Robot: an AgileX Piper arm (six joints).
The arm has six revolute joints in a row. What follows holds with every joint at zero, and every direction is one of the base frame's.
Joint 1 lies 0.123 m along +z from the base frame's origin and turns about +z.
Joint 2 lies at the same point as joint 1 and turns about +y.
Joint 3 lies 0.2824 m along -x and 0.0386 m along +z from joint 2 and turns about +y.
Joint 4 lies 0.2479 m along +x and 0.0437 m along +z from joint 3 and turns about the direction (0.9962, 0, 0.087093).
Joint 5 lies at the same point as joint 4 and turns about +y.
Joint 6 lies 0.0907 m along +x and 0.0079 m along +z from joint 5 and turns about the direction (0.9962, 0, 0.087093).
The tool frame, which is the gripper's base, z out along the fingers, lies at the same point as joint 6; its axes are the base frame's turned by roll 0, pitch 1.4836 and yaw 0 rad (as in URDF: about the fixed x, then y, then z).
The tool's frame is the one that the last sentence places.
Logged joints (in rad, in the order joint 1, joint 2, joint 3, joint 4, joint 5, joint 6), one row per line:
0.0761, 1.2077, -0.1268, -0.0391, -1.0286, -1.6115
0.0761, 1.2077, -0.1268, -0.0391, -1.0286, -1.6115
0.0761, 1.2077, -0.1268, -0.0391, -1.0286, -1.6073
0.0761, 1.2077, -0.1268, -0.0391, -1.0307, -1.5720
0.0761, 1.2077, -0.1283, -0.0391, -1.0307, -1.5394
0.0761, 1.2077, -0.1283, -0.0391, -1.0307, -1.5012
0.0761, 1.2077, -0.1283, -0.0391, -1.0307, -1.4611
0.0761, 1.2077, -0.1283, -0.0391, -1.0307, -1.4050
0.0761, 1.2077, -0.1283, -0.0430, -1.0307, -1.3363
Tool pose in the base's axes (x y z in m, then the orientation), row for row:
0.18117, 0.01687, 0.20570, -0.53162, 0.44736, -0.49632, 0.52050
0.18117, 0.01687, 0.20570, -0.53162, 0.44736, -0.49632, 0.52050
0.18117, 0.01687, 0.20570, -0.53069, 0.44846, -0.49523, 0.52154
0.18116, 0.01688, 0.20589, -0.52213, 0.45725, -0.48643, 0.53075
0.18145, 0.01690, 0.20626, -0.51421, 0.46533, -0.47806, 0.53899
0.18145, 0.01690, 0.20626, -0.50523, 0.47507, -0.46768, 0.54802
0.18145, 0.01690, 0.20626, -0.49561, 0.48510, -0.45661, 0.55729
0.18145, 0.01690, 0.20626, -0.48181, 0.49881, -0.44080, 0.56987
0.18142, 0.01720, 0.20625, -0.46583, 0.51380, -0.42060, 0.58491
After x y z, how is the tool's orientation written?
As a quaternion, x y z w.
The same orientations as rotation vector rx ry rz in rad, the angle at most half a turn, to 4 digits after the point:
-1.2743, 1.0723, -1.1897
-1.2743, 1.0723, -1.1897
-1.2715, 1.0745, -1.1865
-1.2461, 1.0912, -1.1609
-1.2229, 1.1066, -1.1369
-1.1969, 1.1255, -1.1079
-1.1695, 1.1447, -1.0775
-1.1310, 1.1709, -1.0347
-1.0866, 1.1985, -0.9811

